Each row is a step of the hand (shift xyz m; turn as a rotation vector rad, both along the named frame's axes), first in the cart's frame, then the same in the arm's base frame.
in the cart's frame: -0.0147 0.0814 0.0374 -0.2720 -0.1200 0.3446
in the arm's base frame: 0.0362 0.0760 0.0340 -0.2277 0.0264 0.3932
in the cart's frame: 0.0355 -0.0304 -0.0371 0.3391 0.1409 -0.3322
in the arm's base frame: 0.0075 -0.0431 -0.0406 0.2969 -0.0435 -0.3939
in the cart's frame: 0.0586 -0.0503 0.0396 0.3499 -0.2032 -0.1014
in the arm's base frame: 0.0305 -0.0746 0.0322 0.1711 -0.3512 -0.1463
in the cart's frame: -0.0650 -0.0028 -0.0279 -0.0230 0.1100 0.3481
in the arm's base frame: -0.0610 0.0321 -0.0161 0.0999 0.0945 0.3389
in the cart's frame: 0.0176 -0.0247 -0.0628 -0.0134 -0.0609 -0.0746
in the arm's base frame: -0.0092 -0.0282 -0.0631 -0.0559 -0.0427 -0.0671
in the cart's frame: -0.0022 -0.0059 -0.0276 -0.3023 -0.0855 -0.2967
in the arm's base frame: -0.0099 -0.0030 -0.0264 -0.3511 0.0927 -0.2343
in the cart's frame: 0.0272 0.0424 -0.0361 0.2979 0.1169 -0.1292
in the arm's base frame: 0.0381 0.0234 -0.0429 0.2867 -0.0495 -0.1857
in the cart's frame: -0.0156 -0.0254 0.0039 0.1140 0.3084 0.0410
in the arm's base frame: -0.0254 -0.0138 0.0082 0.2613 0.2037 0.0006
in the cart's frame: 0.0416 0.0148 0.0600 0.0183 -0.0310 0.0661
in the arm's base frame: 0.0533 -0.0108 0.0509 0.0114 -0.0382 0.0639
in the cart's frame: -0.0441 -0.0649 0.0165 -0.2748 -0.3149 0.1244
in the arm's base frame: -0.0673 -0.0333 0.0280 -0.3697 -0.1317 0.1900
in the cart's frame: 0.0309 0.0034 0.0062 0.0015 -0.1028 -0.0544
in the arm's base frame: 0.0288 -0.0132 0.0006 -0.0613 -0.0870 -0.0470
